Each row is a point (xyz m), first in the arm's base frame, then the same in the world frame.
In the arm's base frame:
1: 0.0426 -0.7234 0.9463
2: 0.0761 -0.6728 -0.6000
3: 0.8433 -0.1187 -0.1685
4: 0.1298 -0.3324 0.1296
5: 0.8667 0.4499 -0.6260
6: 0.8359 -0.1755 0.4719
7: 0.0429 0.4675 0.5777
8: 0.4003 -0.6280 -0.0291
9: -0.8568 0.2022 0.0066
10: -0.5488 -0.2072 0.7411
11: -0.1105 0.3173 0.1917
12: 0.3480 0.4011 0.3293
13: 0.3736 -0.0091 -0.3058
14: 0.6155 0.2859 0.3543
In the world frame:
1: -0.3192 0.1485 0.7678
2: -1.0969 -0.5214 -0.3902
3: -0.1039 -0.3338 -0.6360
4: -0.5780 0.0213 -0.0950
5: -0.1773 -0.1389 -1.3358
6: 0.2141 -0.0857 -0.1352
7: -0.2003 0.8451 -0.2593
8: -0.5216 -0.4059 -0.0925
9: -1.2981 0.8741 -0.2637
10: -0.7689 0.7427 0.4466
11: -0.5679 0.6456 -0.4014
12: -0.1031 0.5253 -0.4772
13: -0.5265 -0.0677 -0.6806
14: 0.0955 0.3119 -0.4565

